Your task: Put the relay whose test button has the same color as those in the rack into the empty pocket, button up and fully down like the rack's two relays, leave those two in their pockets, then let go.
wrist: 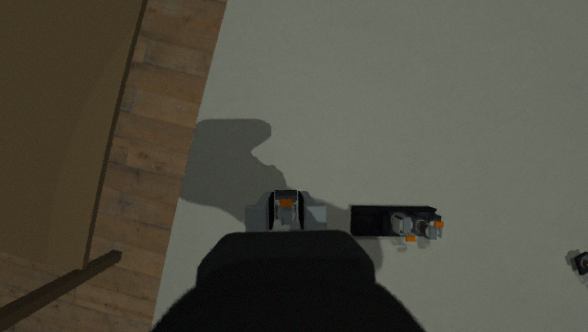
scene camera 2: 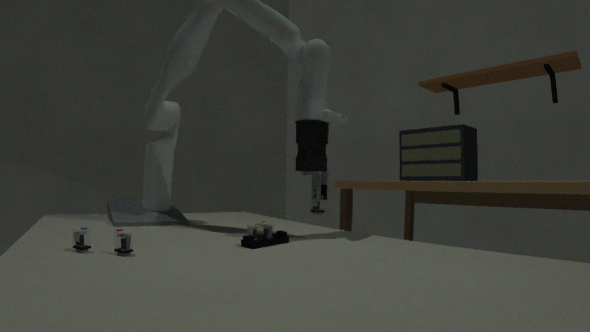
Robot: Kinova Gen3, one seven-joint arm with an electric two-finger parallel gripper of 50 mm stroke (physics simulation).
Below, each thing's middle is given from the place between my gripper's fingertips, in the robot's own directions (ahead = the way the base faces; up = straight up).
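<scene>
Counting from my hand, I find the orange-button relay [wrist: 286,202] 10 mm below it. The black rack [wrist: 365,220] is 80 mm below my hand, 10 mm ahead of it and 140 mm to the right of it. Going by their middles, the relay is the nearest to my hand of the things named here.
</scene>
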